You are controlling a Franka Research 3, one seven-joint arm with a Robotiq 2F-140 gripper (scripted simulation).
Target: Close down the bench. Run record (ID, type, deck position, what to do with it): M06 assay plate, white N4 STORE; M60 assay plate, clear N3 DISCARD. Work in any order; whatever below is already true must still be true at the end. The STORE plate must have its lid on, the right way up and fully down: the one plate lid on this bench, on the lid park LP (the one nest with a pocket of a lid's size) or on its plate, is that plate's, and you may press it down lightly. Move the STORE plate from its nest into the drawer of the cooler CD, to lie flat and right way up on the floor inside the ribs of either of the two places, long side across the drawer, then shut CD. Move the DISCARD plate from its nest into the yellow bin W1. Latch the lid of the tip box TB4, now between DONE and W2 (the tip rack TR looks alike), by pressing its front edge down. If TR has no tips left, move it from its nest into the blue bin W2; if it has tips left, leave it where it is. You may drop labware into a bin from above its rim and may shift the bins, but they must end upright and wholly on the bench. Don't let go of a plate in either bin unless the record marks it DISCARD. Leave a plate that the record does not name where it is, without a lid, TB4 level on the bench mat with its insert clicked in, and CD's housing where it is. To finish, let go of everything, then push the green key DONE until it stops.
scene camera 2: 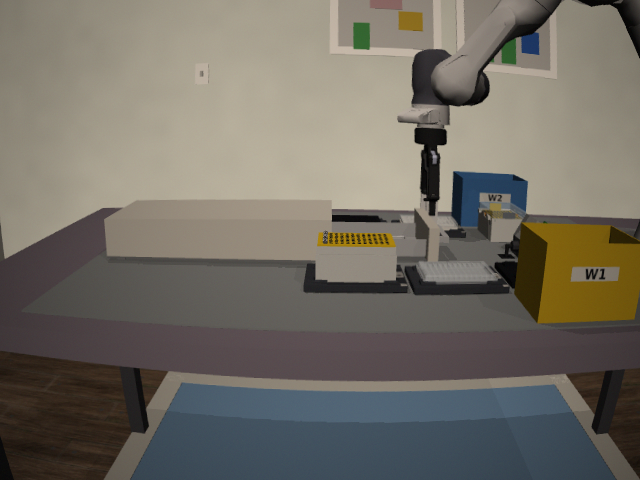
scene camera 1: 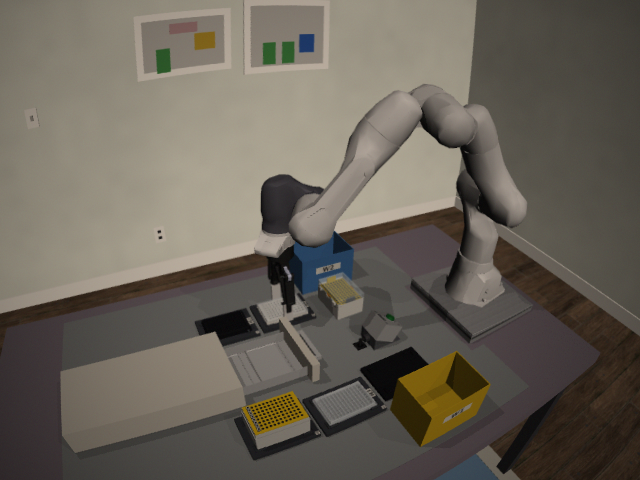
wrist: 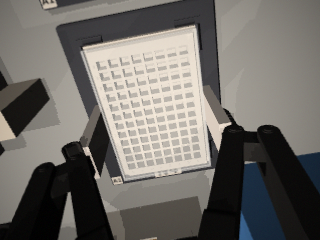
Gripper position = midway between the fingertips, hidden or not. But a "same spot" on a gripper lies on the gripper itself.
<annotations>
My gripper shows in scene camera 2, in scene camera 1 and in the wrist view (154,108). A tip rack TR shows in scene camera 2 and in scene camera 1; in the wrist view it is out of frame. One and the same spot on my gripper: (scene camera 1: 289,300) is (scene camera 2: 431,190). One and the same spot on the tip rack TR: (scene camera 1: 274,420) is (scene camera 2: 350,241).
</annotations>
